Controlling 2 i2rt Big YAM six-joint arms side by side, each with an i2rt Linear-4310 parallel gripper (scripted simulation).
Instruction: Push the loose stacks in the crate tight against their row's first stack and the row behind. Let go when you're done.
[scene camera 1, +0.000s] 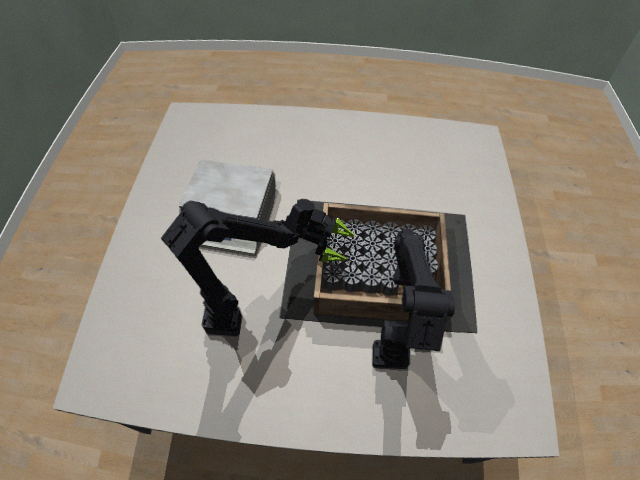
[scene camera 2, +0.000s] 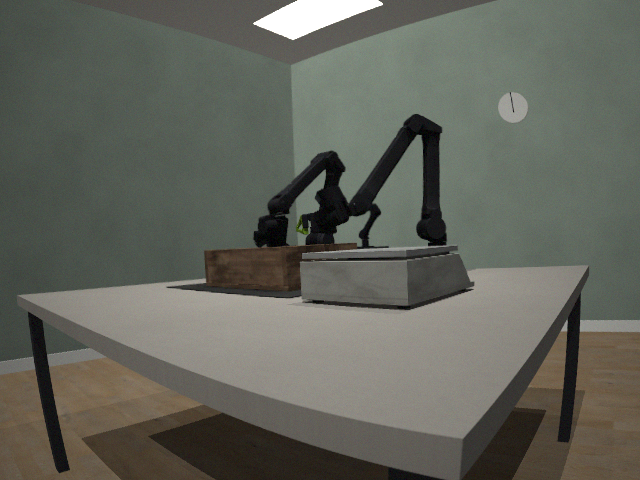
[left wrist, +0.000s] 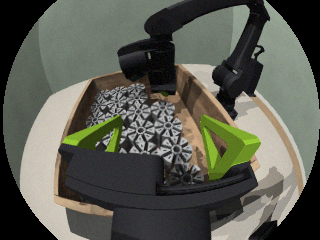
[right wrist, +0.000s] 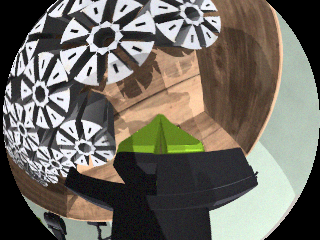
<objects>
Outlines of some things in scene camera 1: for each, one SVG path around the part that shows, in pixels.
A wooden crate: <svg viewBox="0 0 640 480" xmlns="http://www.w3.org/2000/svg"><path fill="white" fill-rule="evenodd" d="M318 255L314 314L408 322L409 312L403 312L402 285L399 285L394 295L389 296L384 295L384 291L381 293L379 288L372 294L370 291L363 292L364 288L360 287L355 292L347 292L342 288L342 284L337 290L333 291L333 285L332 291L327 290L322 285L324 262L319 261ZM324 203L323 212L330 219L342 219L345 224L349 220L354 222L354 219L357 219L363 225L368 221L376 221L375 226L378 222L381 227L388 222L392 222L391 227L395 223L399 228L405 224L411 224L409 229L414 225L417 230L425 225L427 230L429 226L433 227L436 233L433 243L437 247L437 252L432 262L436 260L438 263L433 277L441 290L451 290L444 213Z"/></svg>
A scale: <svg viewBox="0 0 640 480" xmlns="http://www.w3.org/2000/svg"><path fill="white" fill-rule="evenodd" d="M201 245L203 247L255 255L259 242L225 238L223 242L206 241ZM199 161L179 204L179 214L185 202L192 200L204 203L208 208L211 207L219 211L266 221L276 189L275 172L273 172L273 169L208 160Z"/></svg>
A dark mat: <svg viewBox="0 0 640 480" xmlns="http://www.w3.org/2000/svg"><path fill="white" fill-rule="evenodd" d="M290 246L280 318L382 327L384 320L314 314L314 289L318 255L315 252L318 245L299 238L297 243ZM444 213L451 291L455 300L454 315L452 317L447 316L444 331L477 333L466 218L462 214ZM312 201L315 205L314 209L323 211L324 203L332 203Z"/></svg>
</objects>
